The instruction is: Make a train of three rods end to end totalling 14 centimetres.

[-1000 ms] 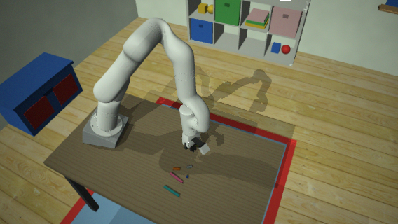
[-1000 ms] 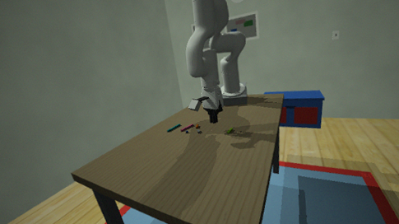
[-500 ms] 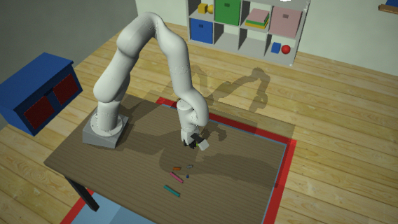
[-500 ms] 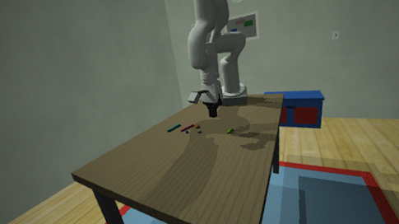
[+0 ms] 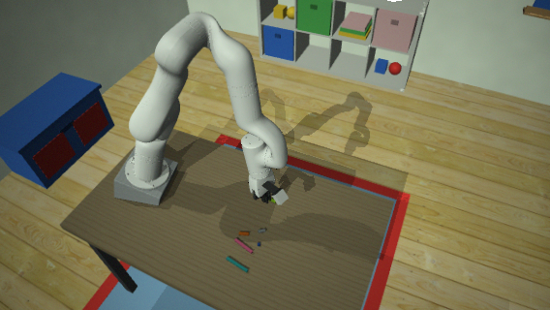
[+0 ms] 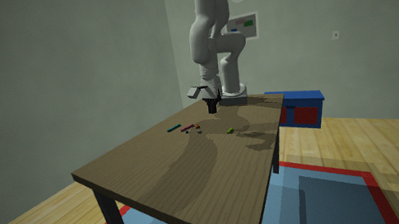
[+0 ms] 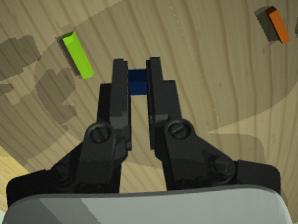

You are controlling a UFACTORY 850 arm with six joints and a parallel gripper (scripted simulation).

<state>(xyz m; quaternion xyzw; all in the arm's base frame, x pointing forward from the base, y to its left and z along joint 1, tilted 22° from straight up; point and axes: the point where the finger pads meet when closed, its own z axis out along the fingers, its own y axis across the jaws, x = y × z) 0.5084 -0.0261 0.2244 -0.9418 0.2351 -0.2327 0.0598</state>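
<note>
My hand is 60 mm past the orange rod, 120 mm to the left of it and 120 mm above it. Round my hand: pink rod 50 mm behind, 170 mm to the right, 120 mm below; then grey rod 90 mm to the right, 120 mm below; then lime rod 10 mm behind, 70 mm to the left, 120 mm below.
</note>
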